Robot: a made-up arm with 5 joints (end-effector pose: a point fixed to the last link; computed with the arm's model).
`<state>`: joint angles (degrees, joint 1 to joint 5).
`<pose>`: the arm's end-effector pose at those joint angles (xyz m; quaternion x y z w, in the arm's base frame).
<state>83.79 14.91 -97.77 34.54 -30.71</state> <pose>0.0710 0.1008 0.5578 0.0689 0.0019 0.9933 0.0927</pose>
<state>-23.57 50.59 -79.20 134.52 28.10</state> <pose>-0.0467 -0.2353 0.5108 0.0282 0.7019 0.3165 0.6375</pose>
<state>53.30 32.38 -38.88 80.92 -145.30</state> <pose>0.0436 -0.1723 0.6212 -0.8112 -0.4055 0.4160 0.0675</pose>
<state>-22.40 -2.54 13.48 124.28 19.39</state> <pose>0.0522 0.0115 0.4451 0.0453 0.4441 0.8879 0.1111</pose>
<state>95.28 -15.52 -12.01 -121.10 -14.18</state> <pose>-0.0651 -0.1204 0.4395 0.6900 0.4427 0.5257 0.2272</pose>
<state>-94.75 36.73 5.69 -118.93 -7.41</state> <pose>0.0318 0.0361 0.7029 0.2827 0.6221 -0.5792 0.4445</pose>
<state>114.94 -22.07 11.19 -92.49 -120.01</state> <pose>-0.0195 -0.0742 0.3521 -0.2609 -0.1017 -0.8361 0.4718</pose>
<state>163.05 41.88 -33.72 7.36 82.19</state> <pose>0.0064 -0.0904 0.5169 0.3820 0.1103 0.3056 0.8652</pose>
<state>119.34 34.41 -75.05 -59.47 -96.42</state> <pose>0.0000 -0.0774 0.4915 -0.4474 -0.6559 -0.4948 0.3532</pose>
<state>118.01 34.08 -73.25 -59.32 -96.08</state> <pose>0.0012 -0.0786 0.4912 -0.4409 -0.6409 -0.5138 0.3617</pose>
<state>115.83 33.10 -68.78 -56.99 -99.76</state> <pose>0.0036 -0.0775 0.4866 -0.4179 -0.5870 -0.5538 0.4173</pose>
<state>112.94 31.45 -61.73 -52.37 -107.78</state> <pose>0.0072 -0.0718 0.4797 -0.3610 -0.4905 -0.6042 0.5138</pose>
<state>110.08 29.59 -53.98 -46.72 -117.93</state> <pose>0.0108 -0.0627 0.4757 -0.2677 -0.3782 -0.6405 0.6124</pose>
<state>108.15 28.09 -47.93 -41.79 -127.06</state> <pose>0.0136 -0.0548 0.4762 -0.1707 -0.2900 -0.6518 0.6796</pose>
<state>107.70 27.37 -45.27 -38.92 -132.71</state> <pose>0.0147 -0.0505 0.4779 -0.1144 -0.2498 -0.6470 0.7112</pose>
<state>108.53 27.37 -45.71 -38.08 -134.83</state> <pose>0.0142 -0.0488 0.4783 -0.1077 -0.2502 -0.6372 0.7210</pose>
